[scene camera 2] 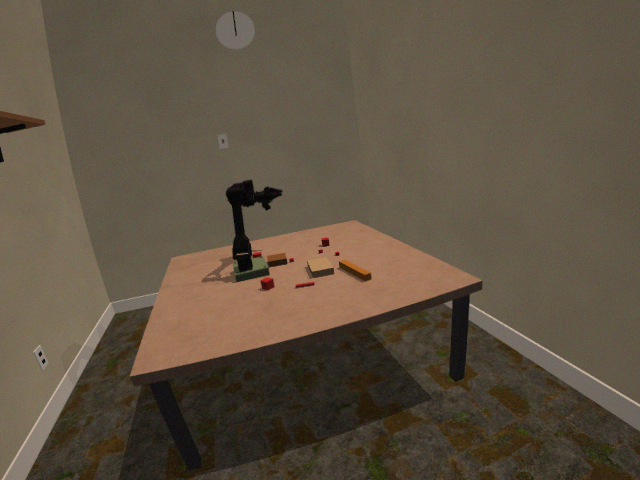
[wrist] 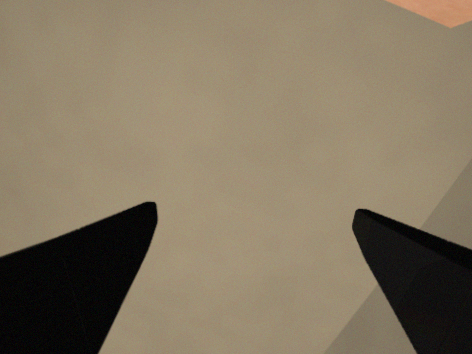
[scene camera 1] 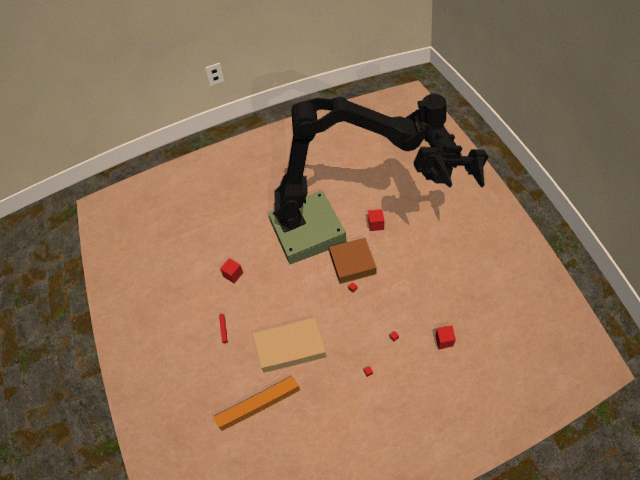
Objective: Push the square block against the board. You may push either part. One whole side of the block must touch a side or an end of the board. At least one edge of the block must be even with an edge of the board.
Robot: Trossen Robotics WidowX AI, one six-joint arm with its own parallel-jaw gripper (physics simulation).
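Frame: origin at the arm's base, x ahead, y left, z up, level; centimetres.
Seen in the pictures: gripper, between the fingertips: [scene camera 2: 282, 192] [wrist: 255, 215] [scene camera 1: 467, 186]; arm's base, origin of its link: [scene camera 2: 245, 268] [scene camera 1: 290, 219].
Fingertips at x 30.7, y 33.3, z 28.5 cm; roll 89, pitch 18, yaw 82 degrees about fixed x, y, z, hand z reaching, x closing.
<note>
Pixels of each thing's top centre, then the offset from my fingertips to it.
- flat brown block, centre of its top: [scene camera 1: 352, 257] [scene camera 2: 276, 257] dx -13.0, dy -23.3, dz -29.5 cm
- pale tan rectangular slab, centre of its top: [scene camera 1: 288, 342] [scene camera 2: 319, 263] dx +2.7, dy -47.5, dz -29.5 cm
- red stick, centre of its top: [scene camera 1: 222, 327] dx -9.0, dy -61.2, dz -31.2 cm
- orange bar, centre of its top: [scene camera 1: 255, 402] [scene camera 2: 353, 266] dx +14.3, dy -60.7, dz -29.5 cm
The square block, a flat brown block [scene camera 1: 353, 258] [scene camera 2: 277, 259], lies beside the corner of the arm's green base; whether they touch is hard to tell. The board, a pale tan rectangular slab [scene camera 1: 288, 342] [scene camera 2: 320, 266], lies flat and apart from the block, farther from the base. Bare table separates the two. My gripper [scene camera 1: 466, 184] [scene camera 2: 273, 200] [wrist: 255, 215] is open and empty, raised high above the table, to the right of the block in the first scene view. Neither block nor board shows in the wrist view.
A green base plate [scene camera 1: 315, 219] [scene camera 2: 251, 273] carries the arm. Red cubes [scene camera 1: 376, 219] [scene camera 1: 231, 270] [scene camera 1: 445, 336] and small red cubes [scene camera 1: 352, 287] [scene camera 1: 394, 335] [scene camera 1: 368, 370] lie around; one small cube is beside the brown block. A red stick [scene camera 1: 223, 328] and an orange bar [scene camera 1: 256, 403] [scene camera 2: 354, 270] lie near the board.
</note>
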